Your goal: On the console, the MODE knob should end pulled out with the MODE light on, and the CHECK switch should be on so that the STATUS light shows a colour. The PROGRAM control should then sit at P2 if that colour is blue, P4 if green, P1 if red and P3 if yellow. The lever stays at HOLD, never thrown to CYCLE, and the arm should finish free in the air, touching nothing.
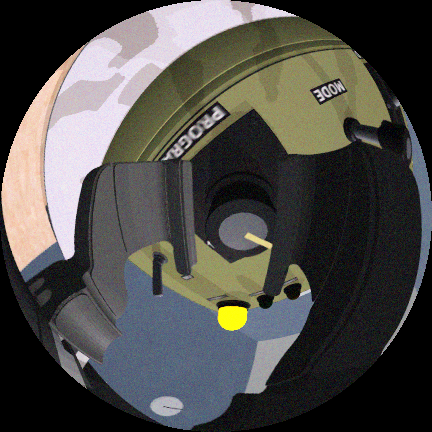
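The round black PROGRAM knob (242, 230) stands on its black plate between the fingers of my gripper (232, 222). The fingers are partly closed; the right one overlaps the knob's right side and a narrow gap shows on the left. The knob's cream pointer aims lower right; the P labels there are hidden. A large round light (232, 317), probably STATUS, glows yellow; its label is unreadable. The CHECK switch (158, 276) is a small dark toggle at lower left, its marks unreadable. The MODE knob (394, 138) stands out on its stem at right. The lever's position cannot be made out.
The olive console (305, 125) fills the middle, with the PROGRAM label (196, 131) and MODE label (328, 91) above. Two dark lamps (265, 301) (292, 291) sit beside the yellow light; the rest of the row is behind my right finger. A wooden surface (25, 200) shows at left.
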